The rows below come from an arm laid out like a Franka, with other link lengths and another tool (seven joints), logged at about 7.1 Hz.
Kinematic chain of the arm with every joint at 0, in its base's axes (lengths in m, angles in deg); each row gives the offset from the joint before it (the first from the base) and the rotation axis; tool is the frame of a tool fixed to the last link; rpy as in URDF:
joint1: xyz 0 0 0.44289 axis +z
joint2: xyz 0 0 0 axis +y
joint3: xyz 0 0 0.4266 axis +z
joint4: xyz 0.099 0 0 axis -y
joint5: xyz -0.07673 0 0.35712 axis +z
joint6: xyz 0 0 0 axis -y
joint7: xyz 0.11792 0 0 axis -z
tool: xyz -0.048 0.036 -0.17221 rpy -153.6 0 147.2
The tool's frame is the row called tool.
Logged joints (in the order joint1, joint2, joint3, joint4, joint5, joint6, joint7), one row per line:
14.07, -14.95, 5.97, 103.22, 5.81, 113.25, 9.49
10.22, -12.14, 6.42, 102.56, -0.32, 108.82, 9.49
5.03, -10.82, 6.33, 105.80, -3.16, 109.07, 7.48
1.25, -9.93, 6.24, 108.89, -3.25, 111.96, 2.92
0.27, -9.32, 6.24, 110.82, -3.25, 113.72, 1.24
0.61, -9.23, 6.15, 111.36, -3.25, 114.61, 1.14
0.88, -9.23, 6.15, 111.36, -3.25, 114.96, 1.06
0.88, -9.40, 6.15, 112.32, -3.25, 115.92, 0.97
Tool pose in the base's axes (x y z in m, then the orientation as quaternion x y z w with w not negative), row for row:
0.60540, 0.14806, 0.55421, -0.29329, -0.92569, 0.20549, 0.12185
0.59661, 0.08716, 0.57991, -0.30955, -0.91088, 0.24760, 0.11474
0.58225, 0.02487, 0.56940, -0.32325, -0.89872, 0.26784, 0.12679
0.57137, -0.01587, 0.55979, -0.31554, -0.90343, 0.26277, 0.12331
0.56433, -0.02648, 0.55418, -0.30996, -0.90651, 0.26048, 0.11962
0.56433, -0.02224, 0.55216, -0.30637, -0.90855, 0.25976, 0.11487
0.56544, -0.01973, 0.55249, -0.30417, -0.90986, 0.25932, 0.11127
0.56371, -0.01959, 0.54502, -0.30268, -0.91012, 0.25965, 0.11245
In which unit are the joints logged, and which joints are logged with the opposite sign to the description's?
The joints are logged in degrees. Opposite sign: joint2, joint3, joint4.
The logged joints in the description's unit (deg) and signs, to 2 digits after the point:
14.07, 14.95, -5.97, -103.22, 5.81, 113.25, 9.49
10.22, 12.14, -6.42, -102.56, -0.32, 108.82, 9.49
5.03, 10.82, -6.33, -105.80, -3.16, 109.07, 7.48
1.25, 9.93, -6.24, -108.89, -3.25, 111.96, 2.92
0.27, 9.32, -6.24, -110.82, -3.25, 113.72, 1.24
0.61, 9.23, -6.15, -111.36, -3.25, 114.61, 1.14
0.88, 9.23, -6.15, -111.36, -3.25, 114.96, 1.06
0.88, 9.40, -6.15, -112.32, -3.25, 115.92, 0.97

